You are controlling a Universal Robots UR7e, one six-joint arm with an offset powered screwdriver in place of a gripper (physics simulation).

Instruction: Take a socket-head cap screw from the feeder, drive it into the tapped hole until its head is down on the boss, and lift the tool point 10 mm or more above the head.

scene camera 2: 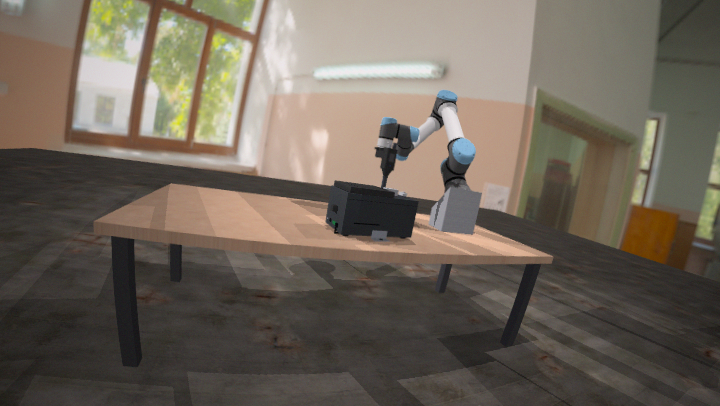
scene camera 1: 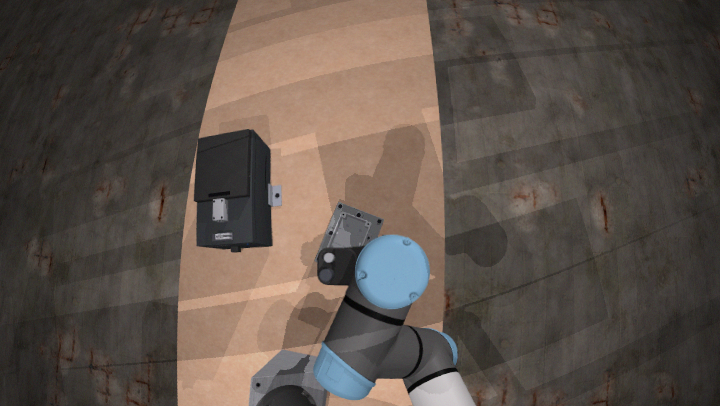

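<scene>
The black screw feeder [scene camera 1: 224, 166] [scene camera 2: 380, 214] stands on the table, with a pale pick-up block [scene camera 1: 219, 209] [scene camera 2: 400, 192] on its lower front part. A grey housing [scene camera 1: 350, 233] lies on a plate with dark holes in its rim, right of the feeder in scene camera 1. My screwdriver [scene camera 1: 327, 267] [scene camera 2: 384, 186] points down over the housing's lower left end. In scene camera 2 it stands upright behind the feeder, its tip hidden by it. The tapped hole, the boss and any screw at the tip are hidden, so I cannot tell if the tool holds a screw.
The arm's blue-capped wrist [scene camera 1: 392, 271] [scene camera 2: 388, 121] hangs beside the screwdriver and covers the housing's lower right side in scene camera 1. The grey robot pedestal [scene camera 1: 267, 370] [scene camera 2: 456, 211] stands on the wooden table [scene camera 1: 322, 30] [scene camera 2: 226, 211]. A small metal tab [scene camera 1: 275, 195] sticks out from the feeder's right side.
</scene>
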